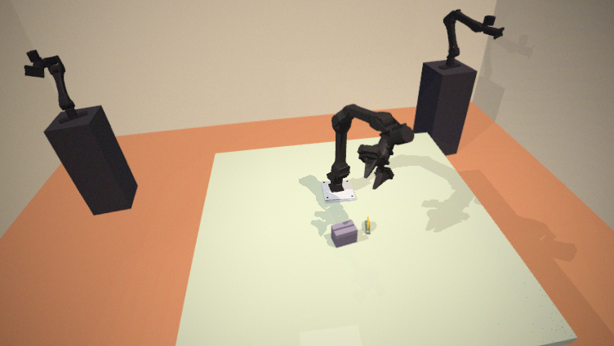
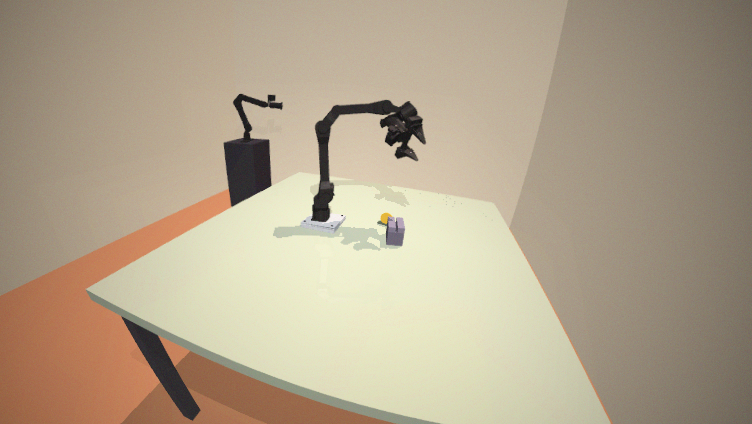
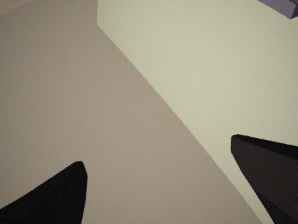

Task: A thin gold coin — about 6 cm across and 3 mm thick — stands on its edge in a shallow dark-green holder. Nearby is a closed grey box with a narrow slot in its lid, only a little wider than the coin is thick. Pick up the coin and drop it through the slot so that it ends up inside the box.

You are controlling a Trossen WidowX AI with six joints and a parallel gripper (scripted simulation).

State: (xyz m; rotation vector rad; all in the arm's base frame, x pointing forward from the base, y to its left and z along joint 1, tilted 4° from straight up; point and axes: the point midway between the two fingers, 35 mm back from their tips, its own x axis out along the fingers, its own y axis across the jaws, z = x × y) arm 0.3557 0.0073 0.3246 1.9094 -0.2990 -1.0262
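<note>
My gripper tip is now 310 mm above the gold coin, 100 mm past it and 50 mm to the right of it.
</note>
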